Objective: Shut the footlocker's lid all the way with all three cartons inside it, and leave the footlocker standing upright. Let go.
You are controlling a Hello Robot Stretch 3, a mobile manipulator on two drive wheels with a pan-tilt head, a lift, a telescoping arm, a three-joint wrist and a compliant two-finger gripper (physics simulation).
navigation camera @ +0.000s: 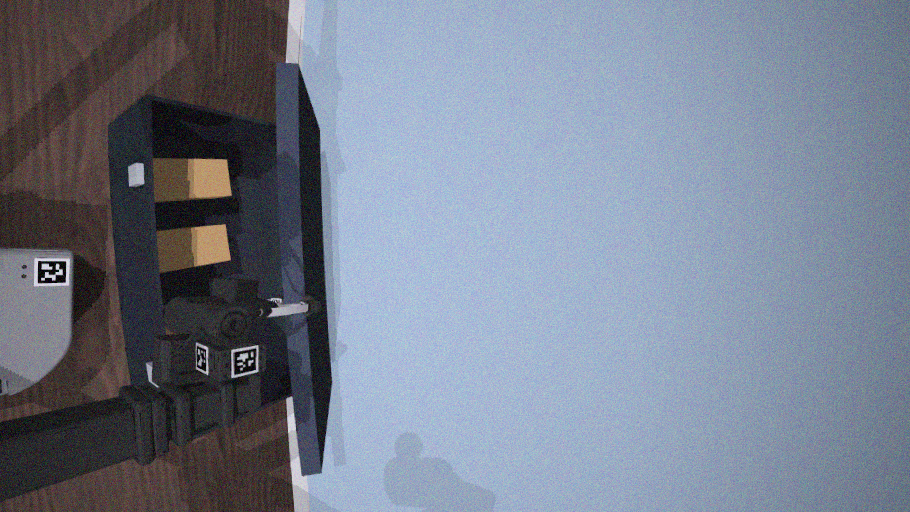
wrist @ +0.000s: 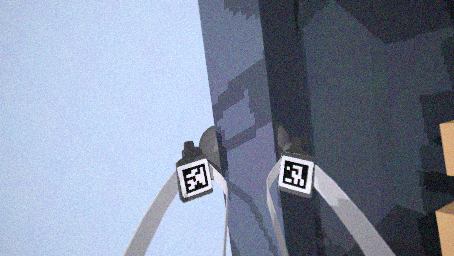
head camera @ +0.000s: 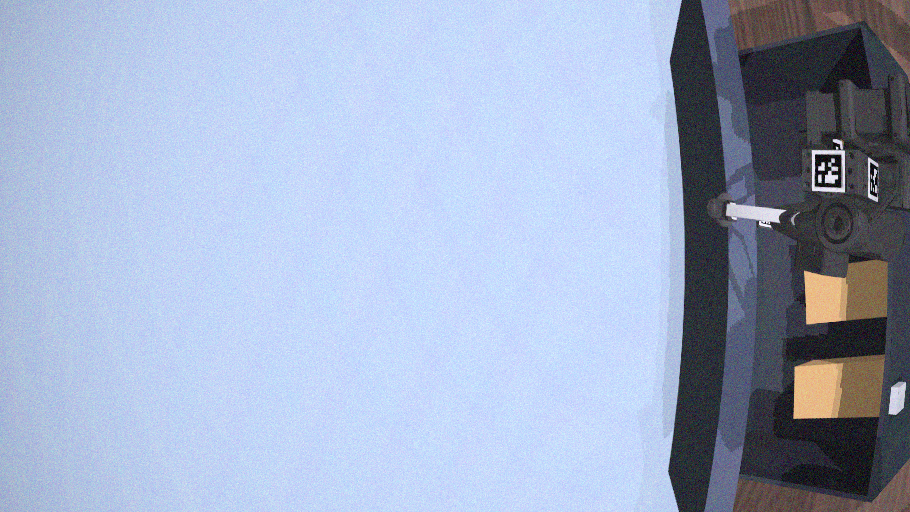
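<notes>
The dark blue footlocker [head camera: 890, 448] [navigation camera: 130, 254] stands upright on the floor. Its lid [head camera: 703, 331] [navigation camera: 289, 159] [wrist: 237, 75] is raised, roughly upright, on the wall side. My gripper [head camera: 721, 208] [navigation camera: 311, 305] [wrist: 247, 143] is shut on the lid's free edge, with one fingertip on each face. Inside the footlocker, one tan carton [head camera: 825, 298] [navigation camera: 211, 245] and another carton [head camera: 816, 391] [navigation camera: 210, 178] stand side by side. Parts of two cartons show at the right edge of the wrist view. The third carton is almost wholly hidden behind my wrist and arm.
A pale blue wall [head camera: 350, 254] [navigation camera: 604, 254] [wrist: 100, 75] rises close behind the lid. My arm [navigation camera: 70, 439] reaches across one end of the footlocker. My grey base [navigation camera: 38, 318] stands in front on the wooden floor [navigation camera: 57, 127]. A white latch [head camera: 897, 398] [navigation camera: 135, 174] juts from the front wall.
</notes>
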